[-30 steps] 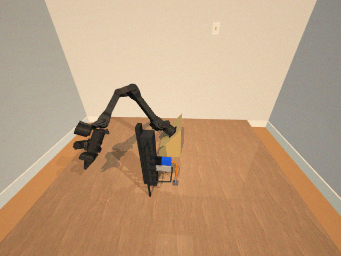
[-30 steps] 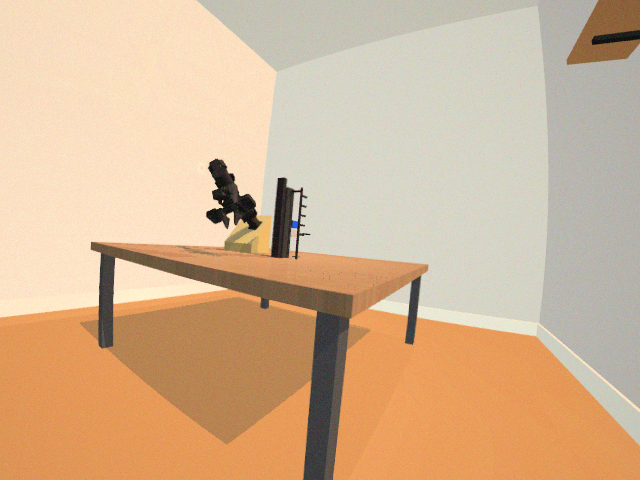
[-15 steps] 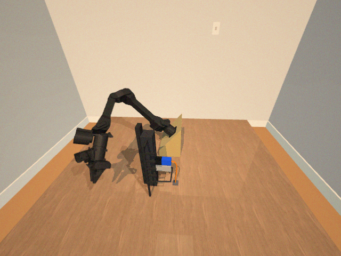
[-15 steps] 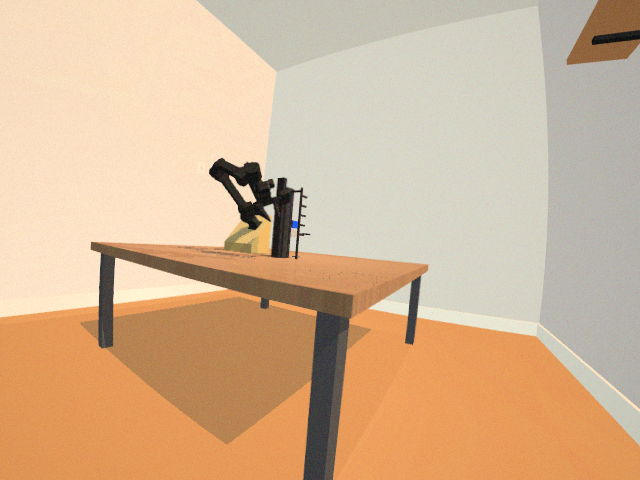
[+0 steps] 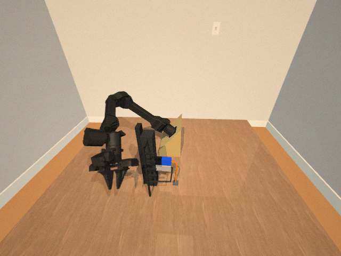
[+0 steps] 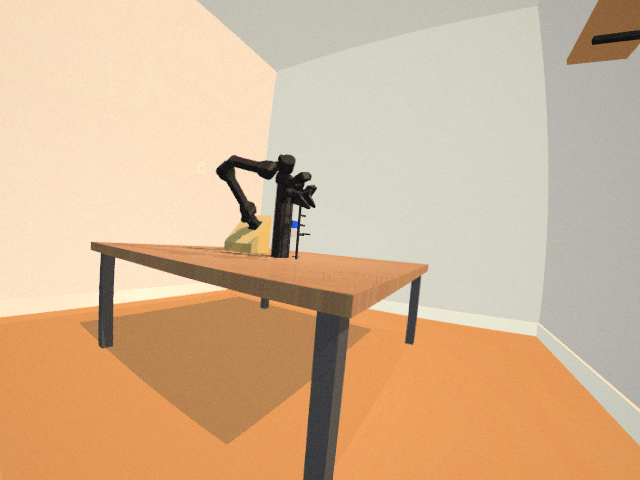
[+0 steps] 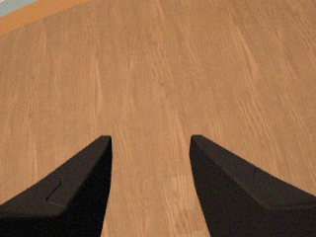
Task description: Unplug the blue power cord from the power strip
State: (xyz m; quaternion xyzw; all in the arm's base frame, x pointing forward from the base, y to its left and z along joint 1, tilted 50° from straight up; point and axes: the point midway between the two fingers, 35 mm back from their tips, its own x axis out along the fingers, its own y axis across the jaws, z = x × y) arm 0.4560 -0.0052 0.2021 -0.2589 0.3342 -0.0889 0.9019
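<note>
Right now the blue plug is 210 mm behind my gripper tip, 140 mm to the left of it and 50 mm below it. Round my gripper tip: black power strip: 210 mm behind, 70 mm to the left, 60 mm below.
</note>
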